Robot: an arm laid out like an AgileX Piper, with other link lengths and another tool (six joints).
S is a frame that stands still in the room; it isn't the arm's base.
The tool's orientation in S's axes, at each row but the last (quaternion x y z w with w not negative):
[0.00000, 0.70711, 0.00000, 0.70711]
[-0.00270, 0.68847, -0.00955, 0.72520]
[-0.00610, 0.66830, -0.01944, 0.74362]
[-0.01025, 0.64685, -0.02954, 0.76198]
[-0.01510, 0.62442, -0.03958, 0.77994]
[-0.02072, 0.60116, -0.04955, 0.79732]
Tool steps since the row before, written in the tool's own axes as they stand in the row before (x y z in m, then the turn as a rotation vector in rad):
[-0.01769, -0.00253, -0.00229, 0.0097, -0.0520, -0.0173]
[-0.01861, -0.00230, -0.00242, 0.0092, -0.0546, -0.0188]
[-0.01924, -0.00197, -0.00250, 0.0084, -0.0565, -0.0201]
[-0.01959, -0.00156, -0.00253, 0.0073, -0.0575, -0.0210]
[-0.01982, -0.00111, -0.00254, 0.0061, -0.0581, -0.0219]
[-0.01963, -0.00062, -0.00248, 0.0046, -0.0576, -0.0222]
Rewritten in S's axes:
[-0.00229, -0.00253, 0.01769, -0.0173, -0.0520, -0.0097]
[-0.00340, -0.00195, 0.01850, -0.0189, -0.0546, -0.0092]
[-0.00457, -0.00121, 0.01892, -0.0203, -0.0564, -0.0085]
[-0.00571, -0.00036, 0.01897, -0.0214, -0.0573, -0.0075]
[-0.00683, 0.00056, 0.01880, -0.0225, -0.0578, -0.0065]
[-0.00776, 0.00149, 0.01815, -0.0232, -0.0572, -0.0052]

